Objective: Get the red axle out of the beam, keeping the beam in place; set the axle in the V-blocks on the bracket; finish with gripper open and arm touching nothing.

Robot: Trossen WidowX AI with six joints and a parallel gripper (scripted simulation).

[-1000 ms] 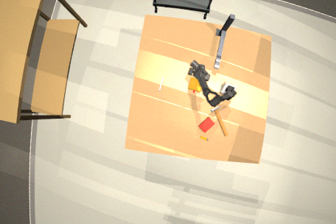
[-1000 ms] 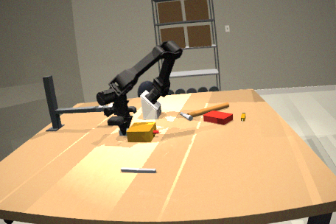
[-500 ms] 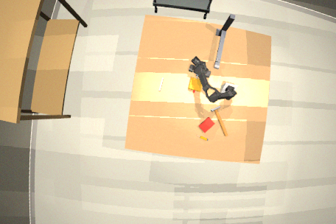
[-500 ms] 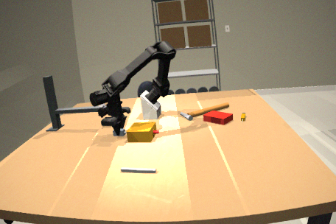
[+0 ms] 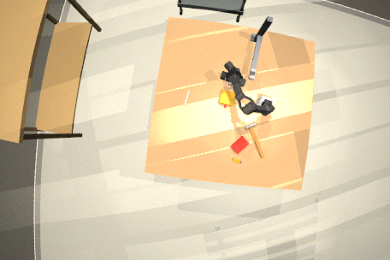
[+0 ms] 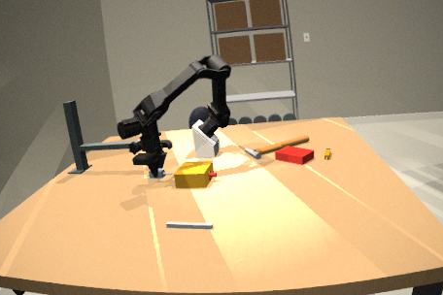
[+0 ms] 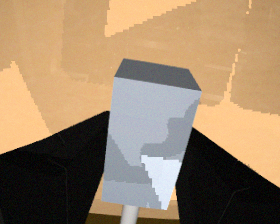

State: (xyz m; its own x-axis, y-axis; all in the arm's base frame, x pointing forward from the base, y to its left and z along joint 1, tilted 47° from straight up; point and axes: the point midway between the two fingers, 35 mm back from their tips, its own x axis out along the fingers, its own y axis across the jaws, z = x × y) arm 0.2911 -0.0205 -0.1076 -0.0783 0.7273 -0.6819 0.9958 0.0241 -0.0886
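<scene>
My gripper tip is 130 mm to the right of the yellow beam. The rest, counted from my gripper tip: grey block: 20 mm to the left, 10 mm above; then red block: 200 mm behind, 440 mm to the left, 10 mm below; then thin grey bar: 290 mm ahead, 210 mm to the left, 20 mm below.
</scene>
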